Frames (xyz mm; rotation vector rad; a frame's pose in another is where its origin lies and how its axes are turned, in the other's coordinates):
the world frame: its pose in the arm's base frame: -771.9 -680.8 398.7 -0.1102 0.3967 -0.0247
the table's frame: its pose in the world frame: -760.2 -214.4 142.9 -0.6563 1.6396 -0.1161
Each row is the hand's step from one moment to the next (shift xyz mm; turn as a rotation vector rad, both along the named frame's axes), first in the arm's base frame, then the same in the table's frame.
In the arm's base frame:
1: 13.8 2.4 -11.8 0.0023 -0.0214 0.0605
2: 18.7 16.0 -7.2 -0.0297 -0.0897 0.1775
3: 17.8 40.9 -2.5 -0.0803 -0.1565 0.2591
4: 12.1 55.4 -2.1 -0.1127 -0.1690 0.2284
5: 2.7 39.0 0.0 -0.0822 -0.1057 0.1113
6: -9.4 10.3 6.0 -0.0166 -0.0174 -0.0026
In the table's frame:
1: 2.3 -0.6 18.2 -0.0336 -0.0399 -0.0375
2: -10.6 6.2 22.5 -0.0699 -0.1207 -0.1448
3: -27.7 24.8 24.8 -0.0739 -0.1786 -0.2464
4: -34.0 39.0 23.3 -0.0322 -0.1618 -0.2574
5: -22.9 29.7 11.0 0.0076 -0.0841 -0.1523
6: -6.7 10.6 -8.5 0.0179 -0.0048 -0.0156

